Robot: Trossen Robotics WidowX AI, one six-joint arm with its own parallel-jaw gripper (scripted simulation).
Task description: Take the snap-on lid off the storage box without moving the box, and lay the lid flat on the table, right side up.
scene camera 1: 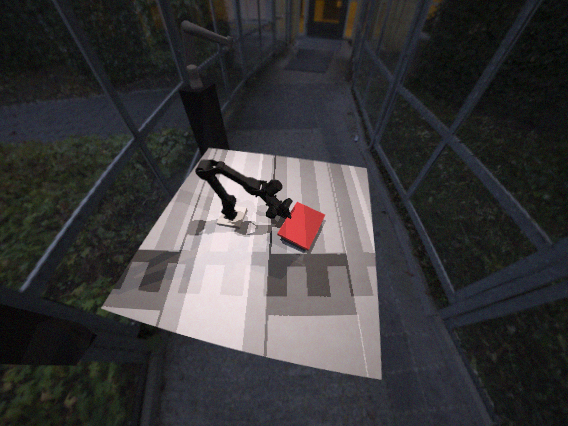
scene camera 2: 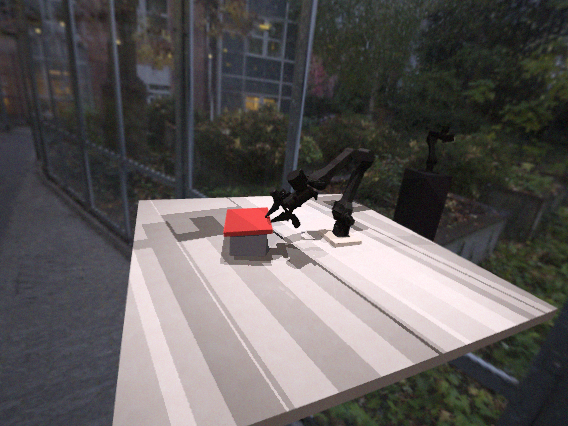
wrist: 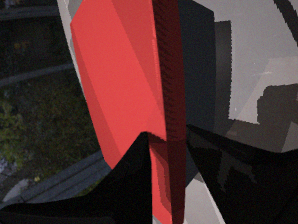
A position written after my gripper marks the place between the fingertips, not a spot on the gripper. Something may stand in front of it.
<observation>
In view: my gripper (scene camera 2: 267, 219), a red lid (scene camera 1: 301, 229) and a grey storage box (scene camera 2: 249, 245).
The red lid is seen too in scene camera 2 (scene camera 2: 250, 221) and in the wrist view (wrist: 131, 67). My gripper shows as well in the wrist view (wrist: 165, 134).
</observation>
